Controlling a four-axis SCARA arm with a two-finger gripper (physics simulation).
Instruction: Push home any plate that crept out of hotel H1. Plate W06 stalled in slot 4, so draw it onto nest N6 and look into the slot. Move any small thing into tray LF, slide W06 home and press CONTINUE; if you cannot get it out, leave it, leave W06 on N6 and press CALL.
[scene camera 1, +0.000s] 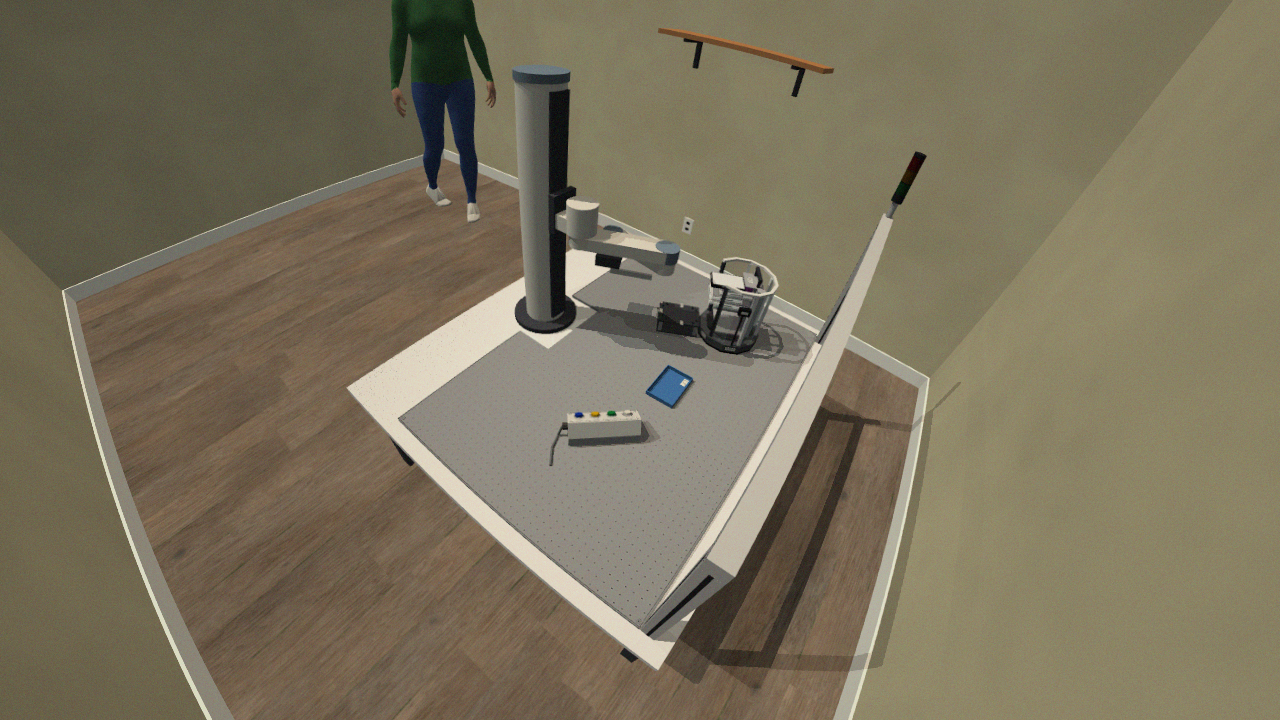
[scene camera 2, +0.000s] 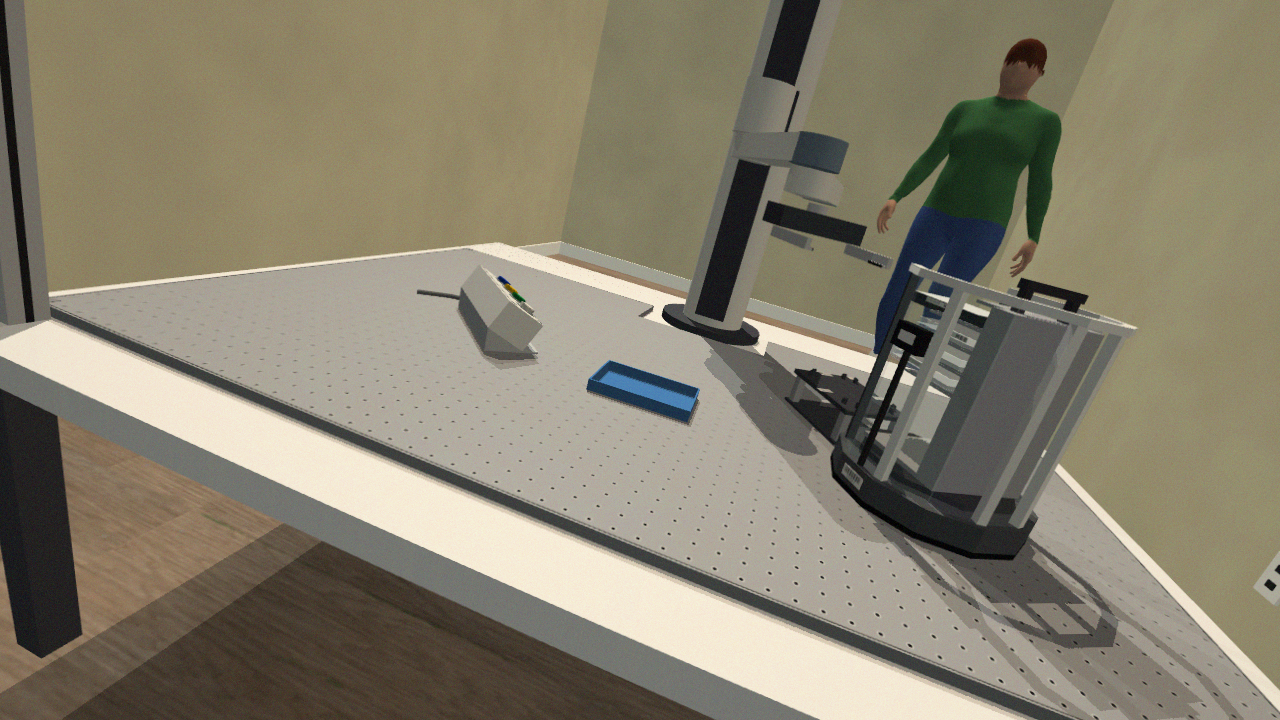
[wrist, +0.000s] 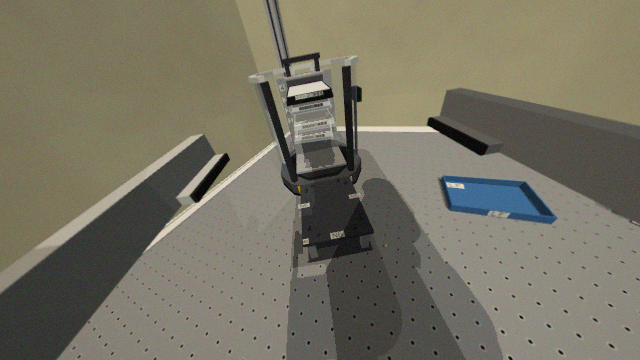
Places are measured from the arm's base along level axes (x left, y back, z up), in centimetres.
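Pixels of known places: gripper, fingertip midpoint: (scene camera 2: 849, 254) (wrist: 324, 127); arm's base, origin of the base link: (scene camera 1: 545, 313) (scene camera 2: 709, 327).
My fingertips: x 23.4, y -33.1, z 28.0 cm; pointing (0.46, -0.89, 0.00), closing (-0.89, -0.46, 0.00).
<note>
For each thing: its top centre in the pictures, then the offset to it from my fingertips. Level surfaces: height alone.
- nest N6, middle of its top: (scene camera 2: 851, 386) (wrist: 329, 200) (scene camera 1: 679, 311) dx +6.5, dy -11.6, dz -19.7 cm
- Plate W06, middle of its top: (scene camera 2: 965, 306) (wrist: 306, 87) (scene camera 1: 728, 280) dx +14.0, dy -24.4, dz -1.2 cm
- Blue tray LF, middle of its top: (scene camera 2: 646, 383) (wrist: 490, 192) (scene camera 1: 670, 384) dx -24.0, dy -27.1, dz -25.0 cm
- button box, middle of its top: (scene camera 2: 503, 282) (scene camera 1: 604, 416) dx -53.6, dy -20.8, dz -18.3 cm
- long pale panel, its level: dz +34.0 cm
My gripper (scene camera 2: 830, 248) (wrist: 324, 127) is open and empty, above the table and back from nest N6 (scene camera 1: 678, 315) (scene camera 2: 832, 389) (wrist: 332, 215), which is bare and dark. Hotel H1 (scene camera 1: 729, 343) (scene camera 2: 939, 512) (wrist: 348, 120) stands behind the nest. Plate W06 (wrist: 309, 93), black-fronted with a white top, sits high in it. Three clear plates are below; the middle one (wrist: 314, 123) seems to stand slightly farther out. Slot 4's inside is hidden. Blue tray LF (scene camera 1: 669, 386) (scene camera 2: 642, 392) (wrist: 500, 198) shows no thing inside. The button box (scene camera 1: 604, 427) (scene camera 2: 501, 313) has coloured buttons; their labels are unreadable.
The arm's column (scene camera 1: 541, 197) (scene camera 2: 747, 197) rises at the table edge. A long pale panel (scene camera 1: 776, 456) lines another side, with a signal tower (scene camera 1: 908, 179) beyond. A person in green (scene camera 1: 441, 44) (scene camera 2: 993, 161) stands off the table, behind the arm in camera 2's view.
</note>
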